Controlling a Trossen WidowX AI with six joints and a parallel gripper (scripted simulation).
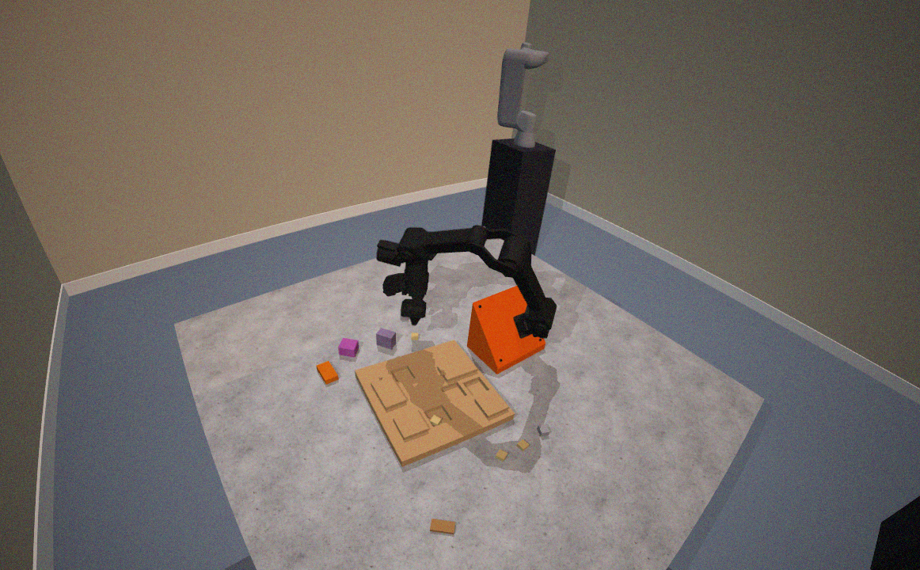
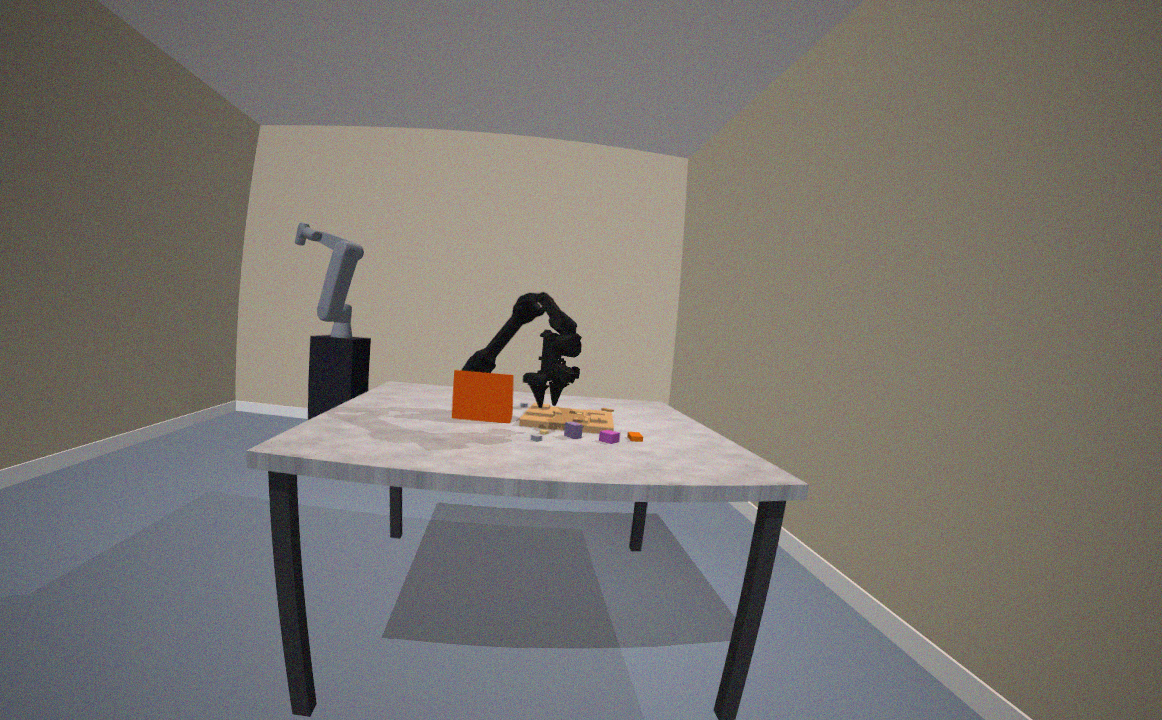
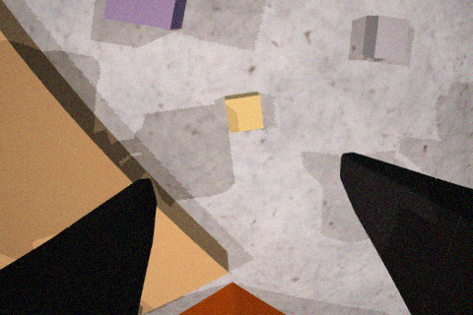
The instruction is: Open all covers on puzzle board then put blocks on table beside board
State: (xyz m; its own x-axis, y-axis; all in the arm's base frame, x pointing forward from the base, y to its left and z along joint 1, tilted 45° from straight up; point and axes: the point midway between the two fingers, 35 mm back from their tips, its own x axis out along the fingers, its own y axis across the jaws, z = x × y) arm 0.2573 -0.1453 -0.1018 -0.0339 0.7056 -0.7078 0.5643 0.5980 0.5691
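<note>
Right now my gripper tip is 23 cm to the right of the tan puzzle board, 8 cm short of it and 6 cm above it. Also, from my gripper tip: magenta block (19 cm ahead, 7 cm below, 4 cm to the right); purple block (8 cm ahead, 6 cm below, 2 cm to the right); orange block (27 cm ahead, 7 cm below, 1 cm to the left).
</note>
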